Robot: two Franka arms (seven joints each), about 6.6 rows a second.
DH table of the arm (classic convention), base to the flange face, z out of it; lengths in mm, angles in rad. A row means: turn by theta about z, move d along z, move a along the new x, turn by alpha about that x. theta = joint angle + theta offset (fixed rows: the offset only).
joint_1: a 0  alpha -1.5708  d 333  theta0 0
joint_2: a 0  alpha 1.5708  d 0  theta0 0
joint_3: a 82.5  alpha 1.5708  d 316  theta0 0
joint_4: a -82.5  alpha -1.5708  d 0  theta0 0
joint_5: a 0  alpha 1.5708  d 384  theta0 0
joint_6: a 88  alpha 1.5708  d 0  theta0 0
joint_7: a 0  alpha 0  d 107  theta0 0
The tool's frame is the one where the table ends.
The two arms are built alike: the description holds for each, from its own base.
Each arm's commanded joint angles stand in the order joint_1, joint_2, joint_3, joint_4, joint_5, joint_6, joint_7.
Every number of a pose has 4 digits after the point.
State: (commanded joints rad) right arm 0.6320 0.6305 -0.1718 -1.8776 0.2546 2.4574 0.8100; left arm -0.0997 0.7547 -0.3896 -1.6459 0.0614 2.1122 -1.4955
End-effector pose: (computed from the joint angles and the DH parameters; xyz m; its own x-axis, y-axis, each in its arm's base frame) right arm 0.5631 0.2838 0.1729 0.8662 -0.4955 -0.0644 -0.4970 -0.8677 -0.0080; left arm 0.5933 -0.2851 0.1815 0.4748 0.8482 -0.2348 0.8259 -0.5216 -0.2139
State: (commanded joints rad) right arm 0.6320 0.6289 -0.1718 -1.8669 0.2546 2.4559 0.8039; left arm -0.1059 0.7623 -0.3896 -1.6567 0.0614 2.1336 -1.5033
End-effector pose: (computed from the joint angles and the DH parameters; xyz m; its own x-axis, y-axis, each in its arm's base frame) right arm 0.5664 0.2861 0.1778 0.8704 -0.4888 -0.0591 -0.4905 -0.8712 -0.0178; left arm 0.5891 -0.2891 0.1740 0.4724 0.8492 -0.2358 0.8278 -0.5194 -0.2122
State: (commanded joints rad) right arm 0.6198 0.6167 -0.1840 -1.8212 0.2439 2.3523 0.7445; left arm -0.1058 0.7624 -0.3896 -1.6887 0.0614 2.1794 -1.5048
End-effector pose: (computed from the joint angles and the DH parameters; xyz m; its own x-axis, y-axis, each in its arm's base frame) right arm 0.5772 0.2799 0.1954 0.8933 -0.4404 -0.0901 -0.4414 -0.8973 0.0094; left arm 0.5829 -0.2895 0.1649 0.4724 0.8492 -0.2360 0.8319 -0.5181 -0.1991
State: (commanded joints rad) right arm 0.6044 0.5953 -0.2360 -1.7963 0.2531 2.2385 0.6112; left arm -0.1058 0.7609 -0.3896 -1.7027 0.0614 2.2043 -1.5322
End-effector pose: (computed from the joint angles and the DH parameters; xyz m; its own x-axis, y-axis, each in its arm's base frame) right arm 0.5913 0.2464 0.2135 0.9184 -0.3724 -0.1334 -0.3706 -0.9280 0.0390; left arm 0.5809 -0.2899 0.1623 0.4503 0.8627 -0.2301 0.8476 -0.4941 -0.1936
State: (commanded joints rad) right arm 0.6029 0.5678 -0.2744 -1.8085 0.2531 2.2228 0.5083; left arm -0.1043 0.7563 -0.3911 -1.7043 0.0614 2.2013 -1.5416
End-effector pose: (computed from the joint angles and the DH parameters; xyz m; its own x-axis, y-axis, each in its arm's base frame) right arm 0.5978 0.2237 0.2277 0.9426 -0.3092 -0.1263 -0.3077 -0.9510 0.0319; left arm 0.5809 -0.2897 0.1645 0.4430 0.8671 -0.2278 0.8515 -0.4865 -0.1955
